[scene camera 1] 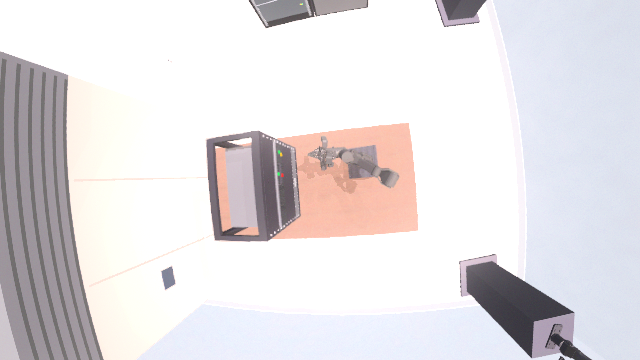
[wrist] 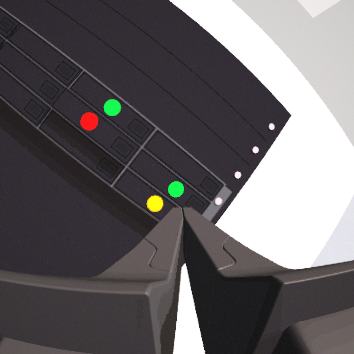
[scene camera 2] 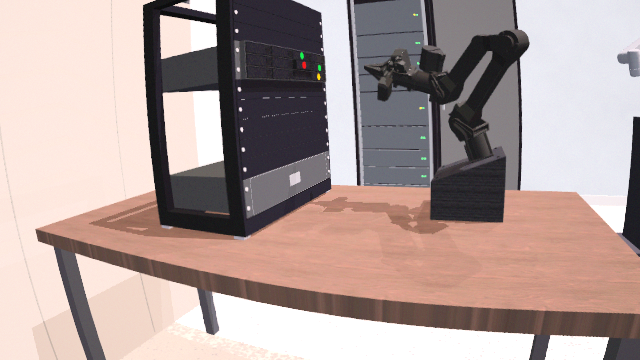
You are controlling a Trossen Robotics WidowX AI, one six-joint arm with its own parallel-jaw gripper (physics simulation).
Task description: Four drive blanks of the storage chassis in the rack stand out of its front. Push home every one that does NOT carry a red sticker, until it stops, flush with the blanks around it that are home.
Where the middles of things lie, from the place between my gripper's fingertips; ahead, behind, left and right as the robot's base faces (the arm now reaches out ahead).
Scene:
The yellow-stickered blank (wrist: 132,186) lies 210 mm ahead of my hand, 40 mm to the right of it and 20 mm below it. From my hand the other things lie so: red-stickered blank (wrist: 70,106): 210 mm ahead, 70 mm to the left, 10 mm above.

